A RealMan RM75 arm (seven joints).
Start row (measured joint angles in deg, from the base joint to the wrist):
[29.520 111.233 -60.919 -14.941 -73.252 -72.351 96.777]
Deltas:
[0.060 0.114 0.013 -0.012 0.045 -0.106 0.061]
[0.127 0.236 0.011 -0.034 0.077 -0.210 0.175]
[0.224 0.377 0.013 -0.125 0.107 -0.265 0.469]
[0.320 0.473 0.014 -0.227 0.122 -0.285 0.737]
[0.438 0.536 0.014 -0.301 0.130 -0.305 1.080]
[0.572 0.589 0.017 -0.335 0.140 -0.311 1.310]
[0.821 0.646 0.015 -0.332 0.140 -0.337 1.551]
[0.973 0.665 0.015 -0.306 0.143 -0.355 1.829]
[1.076 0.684 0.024 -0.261 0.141 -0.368 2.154]
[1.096 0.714 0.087 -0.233 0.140 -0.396 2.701]
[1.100 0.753 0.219 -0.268 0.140 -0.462 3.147]
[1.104 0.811 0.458 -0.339 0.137 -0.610 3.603]
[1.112 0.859 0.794 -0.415 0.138 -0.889 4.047]
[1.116 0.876 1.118 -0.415 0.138 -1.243 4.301]
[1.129 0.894 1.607 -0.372 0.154 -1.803 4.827]
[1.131 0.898 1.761 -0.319 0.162 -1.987 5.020]
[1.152 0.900 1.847 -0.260 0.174 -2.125 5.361]
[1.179 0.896 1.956 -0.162 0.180 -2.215 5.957]
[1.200 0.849 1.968 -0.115 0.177 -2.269 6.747]
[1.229 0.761 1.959 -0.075 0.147 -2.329 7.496]
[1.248 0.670 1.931 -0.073 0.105 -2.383 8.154]
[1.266 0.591 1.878 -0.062 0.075 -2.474 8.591]
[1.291 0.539 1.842 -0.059 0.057 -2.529 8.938]
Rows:
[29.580 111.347 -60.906 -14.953 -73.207 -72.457 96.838]
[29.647 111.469 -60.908 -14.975 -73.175 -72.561 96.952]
[29.744 111.610 -60.906 -15.066 -73.145 -72.616 97.246]
[29.840 111.706 -60.905 -15.168 -73.130 -72.636 97.514]
[29.958 111.769 -60.905 -15.242 -73.122 -72.656 97.857]
[30.092 111.822 -60.902 -15.276 -73.112 -72.662 98.087]
[30.341 111.879 -60.904 -15.273 -73.112 -72.688 98.328]
[30.493 111.898 -60.904 -15.247 -73.109 -72.706 98.606]
[30.596 111.917 -60.895 -15.202 -73.111 -72.719 98.931]
[30.616 111.947 -60.832 -15.174 -73.112 -72.747 99.478]
[30.620 111.986 -60.700 -15.209 -73.112 -72.813 99.924]
[30.624 112.044 -60.461 -15.280 -73.115 -72.961 100.380]
[30.632 112.092 -60.125 -15.356 -73.114 -73.240 100.824]
[30.636 112.109 -59.801 -15.356 -73.114 -73.594 101.078]
[30.649 112.127 -59.312 -15.313 -73.098 -74.154 101.604]
[30.651 112.131 -59.158 -15.260 -73.090 -74.338 101.797]
[30.672 112.133 -59.072 -15.201 -73.078 -74.476 102.138]
[30.699 112.129 -58.963 -15.103 -73.072 -74.566 102.734]
[30.720 112.082 -58.951 -15.056 -73.075 -74.620 103.524]
[30.749 111.994 -58.960 -15.016 -73.105 -74.680 104.273]
[30.768 111.903 -58.988 -15.014 -73.147 -74.734 104.931]
[30.786 111.824 -59.041 -15.003 -73.177 -74.825 105.368]
[30.811 111.772 -59.077 -15.000 -73.195 -74.880 105.715]

